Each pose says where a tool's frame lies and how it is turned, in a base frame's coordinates. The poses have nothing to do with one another.
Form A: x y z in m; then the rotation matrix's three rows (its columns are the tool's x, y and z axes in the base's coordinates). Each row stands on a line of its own.
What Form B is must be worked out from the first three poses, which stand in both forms.
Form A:
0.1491 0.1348 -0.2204
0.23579 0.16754 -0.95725
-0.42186 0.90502 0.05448
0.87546 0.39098 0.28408
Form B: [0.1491 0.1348 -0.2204 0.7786 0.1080 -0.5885 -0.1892]
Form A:
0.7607 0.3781 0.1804
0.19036 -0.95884 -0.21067
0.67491 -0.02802 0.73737
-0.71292 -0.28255 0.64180
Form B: [0.7607 0.3781 0.1804 0.6716 -0.3797 0.1870 0.6082]
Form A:
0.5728 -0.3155 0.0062
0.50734 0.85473 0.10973
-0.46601 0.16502 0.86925
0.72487 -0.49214 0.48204
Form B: [0.5728 -0.3155 0.0062 0.7339 -0.4638 -0.2095 -0.4499]
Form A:
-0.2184 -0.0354 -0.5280
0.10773 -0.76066 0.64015
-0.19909 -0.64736 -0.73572
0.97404 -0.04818 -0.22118
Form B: [-0.2184 -0.0354 -0.5280 0.2445 0.7029 -0.3414 0.5741]
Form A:
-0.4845 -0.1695 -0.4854
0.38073 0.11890 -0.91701
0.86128 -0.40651 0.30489
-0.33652 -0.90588 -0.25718
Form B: [-0.4845 -0.1695 -0.4854 0.4234 -0.7149 -0.3428 0.4383]
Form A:
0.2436 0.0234 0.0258
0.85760 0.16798 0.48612
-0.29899 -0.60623 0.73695
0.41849 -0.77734 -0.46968
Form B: [0.2436 0.0234 0.0258 0.4421 -0.8564 0.0382 -0.2641]
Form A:
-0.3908 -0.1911 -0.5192
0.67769 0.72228 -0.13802
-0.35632 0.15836 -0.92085
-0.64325 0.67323 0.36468
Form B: [-0.3908 -0.1911 -0.5192 0.7417 0.5373 0.1703 -0.3635]
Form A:
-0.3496 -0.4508 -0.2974
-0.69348 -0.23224 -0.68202
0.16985 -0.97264 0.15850
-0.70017 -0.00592 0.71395
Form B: [-0.3496 -0.4508 -0.2974 0.1094 -0.3759 0.0415 0.9192]
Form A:
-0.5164 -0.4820 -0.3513
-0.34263 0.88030 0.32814
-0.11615 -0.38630 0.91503
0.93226 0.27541 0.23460
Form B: [-0.5164 -0.4820 -0.3513 0.3556 -0.4497 -0.4248 -0.7006]
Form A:
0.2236 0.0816 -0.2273
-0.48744 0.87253 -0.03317
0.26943 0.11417 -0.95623
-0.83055 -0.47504 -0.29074
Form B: [0.2236 0.0816 -0.2273 0.2898 0.4151 0.6878 -0.5202]
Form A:
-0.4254 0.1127 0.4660
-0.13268 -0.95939 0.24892
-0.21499 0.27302 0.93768
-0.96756 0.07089 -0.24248
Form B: [-0.4254 0.1127 0.4660 0.4738 -0.4574 0.6419 0.3928]
